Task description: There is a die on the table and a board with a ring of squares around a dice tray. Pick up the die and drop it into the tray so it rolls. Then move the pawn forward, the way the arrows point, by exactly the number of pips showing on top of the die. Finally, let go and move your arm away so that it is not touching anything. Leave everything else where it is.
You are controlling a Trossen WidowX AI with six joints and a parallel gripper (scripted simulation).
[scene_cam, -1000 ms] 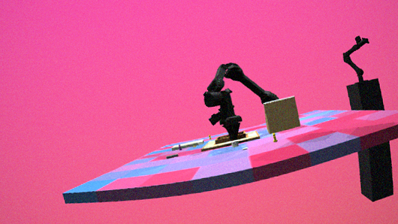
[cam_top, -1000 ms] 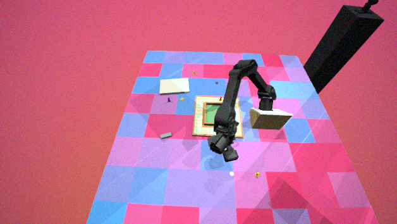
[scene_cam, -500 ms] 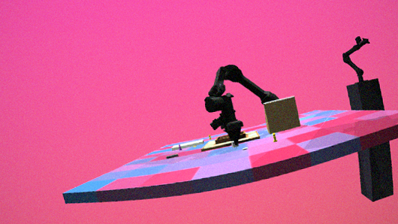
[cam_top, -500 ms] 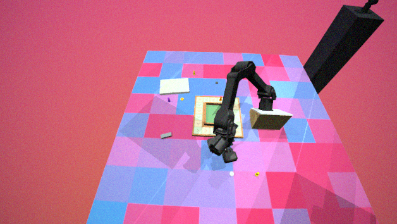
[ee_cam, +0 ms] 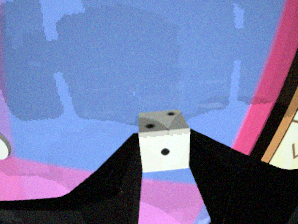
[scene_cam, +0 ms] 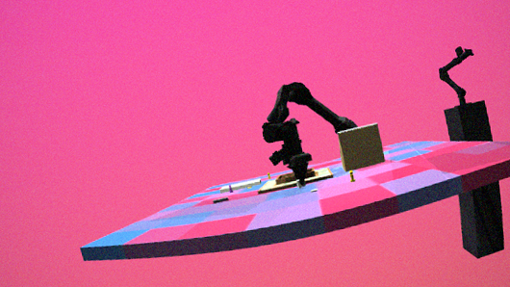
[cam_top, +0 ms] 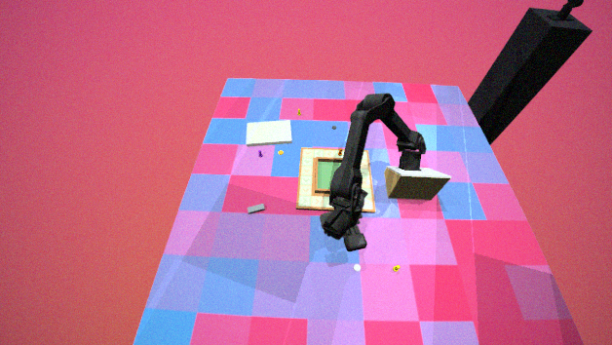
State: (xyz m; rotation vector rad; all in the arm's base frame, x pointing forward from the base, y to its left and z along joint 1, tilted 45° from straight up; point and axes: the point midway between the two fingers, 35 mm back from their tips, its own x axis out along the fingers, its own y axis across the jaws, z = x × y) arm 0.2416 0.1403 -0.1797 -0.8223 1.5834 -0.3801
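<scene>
Right now my gripper tip is 10 mm short of the orange pawn, 330 mm to the left of it and 10 mm below it. From my gripper tip the other things lie so: grey block (310 mm ahead, 70 mm to the right, 10 mm below); white disc (40 mm behind, 120 mm to the left, 10 mm below); green dice tray (30 mm ahead, 220 mm to the right, 10 mm below).
</scene>
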